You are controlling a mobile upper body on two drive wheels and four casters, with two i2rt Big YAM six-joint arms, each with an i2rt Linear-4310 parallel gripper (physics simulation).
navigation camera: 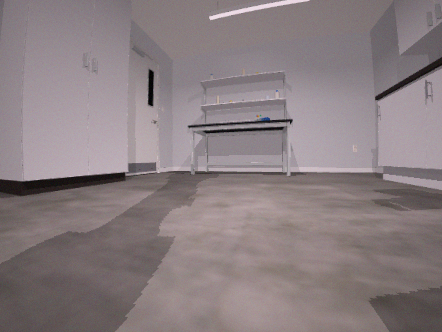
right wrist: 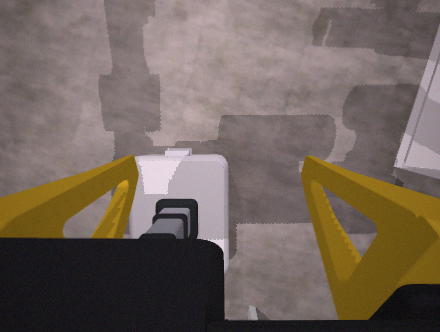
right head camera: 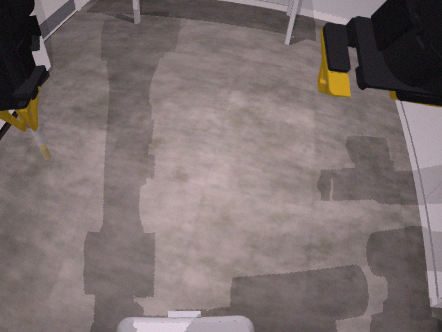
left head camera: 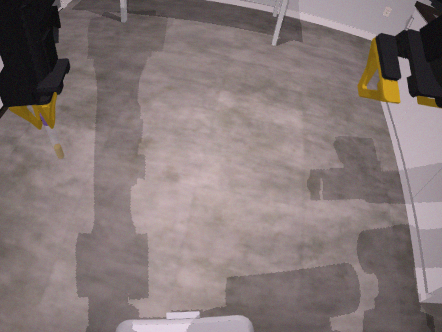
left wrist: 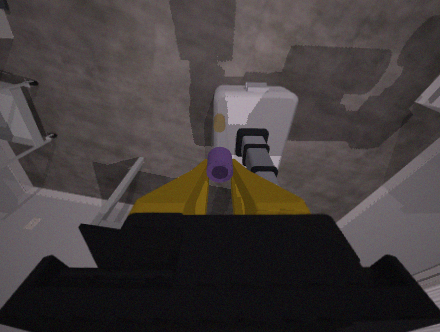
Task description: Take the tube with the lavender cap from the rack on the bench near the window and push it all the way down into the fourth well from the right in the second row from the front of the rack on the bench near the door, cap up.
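Frame: origin at the left arm's base, x down, y right, z back, level; metres.
Where they show: left gripper, fingertip midpoint: (right head camera: pixel 31 128) (left head camera: pixel 47 126) (left wrist: pixel 219 165); right gripper, fingertip midpoint: (right wrist: pixel 219 165) (right head camera: pixel 357 89) (left head camera: pixel 390 95).
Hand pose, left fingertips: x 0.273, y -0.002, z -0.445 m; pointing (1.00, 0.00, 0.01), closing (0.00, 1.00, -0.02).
Note:
After its pixels a point has its place.
My left gripper (left head camera: pixel 46 125) {x 0.273, y -0.002, z -0.445 m} (right head camera: pixel 30 128) {x 0.273, y -0.002, z -0.445 m} (left wrist: pixel 219 165) {x 0.273, y -0.002, z -0.445 m} is shut on the tube with the lavender cap (left head camera: pixel 59 151) {x 0.337, y 0.002, z -0.448 m} (right head camera: pixel 45 151) {x 0.335, y 0.002, z -0.448 m} (left wrist: pixel 219 159) {x 0.254, y -0.002, z -0.464 m}. The cap is between the fingertips and the amber lower end points down and away, over the floor. My right gripper (right wrist: pixel 219 165) {x 0.125, y 0.450, z -0.360 m} is open, with its fingers wide apart and no thing between them. In the navigation camera a bench (navigation camera: pixel 240 122) {x 0.658, y 0.482, z -2.692 m} stands far off by the back wall, with small coloured things (navigation camera: pixel 263 118) {x 0.593, y 0.818, z -2.721 m} and a blue one on its top. They are too small to make out wells or rows.
Two shelves (navigation camera: pixel 243 105) {x 0.210, y 0.609, z -3.316 m} with small bottles rise above the bench. A white door (navigation camera: pixel 143 107) {x 0.309, y -1.068, z -2.987 m} is left of it. A tall cabinet (navigation camera: pixel 60 95) {x 0.674, y -1.018, z -1.472 m} stands at the left and a counter with cupboards (navigation camera: pixel 411 120) {x 0.863, y 1.806, z -1.554 m} at the right. The robot's white base (left head camera: pixel 185 325) {x 1.150, y 0.229, z -0.292 m} (left wrist: pixel 255 105) {x 1.150, y 0.219, z -0.253 m} shows below the arms.

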